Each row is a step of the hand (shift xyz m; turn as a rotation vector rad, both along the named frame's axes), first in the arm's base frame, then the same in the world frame.
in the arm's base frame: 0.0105 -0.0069 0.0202 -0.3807 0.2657 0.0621
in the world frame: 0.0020 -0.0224 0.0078 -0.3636 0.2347 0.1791
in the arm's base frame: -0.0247 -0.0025 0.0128 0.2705 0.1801 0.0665
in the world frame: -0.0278 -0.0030 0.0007 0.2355 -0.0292 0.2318
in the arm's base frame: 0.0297 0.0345 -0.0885 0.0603 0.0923 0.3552
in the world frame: 0.0618 0.0762 -0.0171 -0.0700 -0.2265 0.2866
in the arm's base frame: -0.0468 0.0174 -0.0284 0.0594 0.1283 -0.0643
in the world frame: -0.0322 0.0464 -0.0107 0.0850 0.1045 0.0774
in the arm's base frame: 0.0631 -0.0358 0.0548 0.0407 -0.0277 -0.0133
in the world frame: 0.0368 -0.0820 0.0139 0.0414 -0.0198 -0.0224
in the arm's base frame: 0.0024 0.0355 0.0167 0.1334 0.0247 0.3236
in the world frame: -0.0022 0.0080 0.0384 0.0062 -0.2669 0.2277
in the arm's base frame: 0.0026 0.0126 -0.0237 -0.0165 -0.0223 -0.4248
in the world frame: 0.0117 0.0241 -0.0028 0.1396 0.3052 -0.2619
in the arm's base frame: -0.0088 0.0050 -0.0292 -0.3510 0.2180 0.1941
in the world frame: 0.0028 0.0273 -0.0142 -0.3868 0.0995 0.2211
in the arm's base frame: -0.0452 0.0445 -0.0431 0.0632 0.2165 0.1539
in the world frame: -0.0240 0.0728 0.0030 0.0126 -0.0052 0.2727
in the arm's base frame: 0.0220 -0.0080 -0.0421 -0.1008 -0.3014 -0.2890
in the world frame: 0.0355 0.0192 -0.0263 -0.0020 0.0665 -0.4244
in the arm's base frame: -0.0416 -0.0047 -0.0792 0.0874 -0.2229 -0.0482
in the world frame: -0.0098 0.0690 -0.0563 0.0881 -0.1250 -0.1904
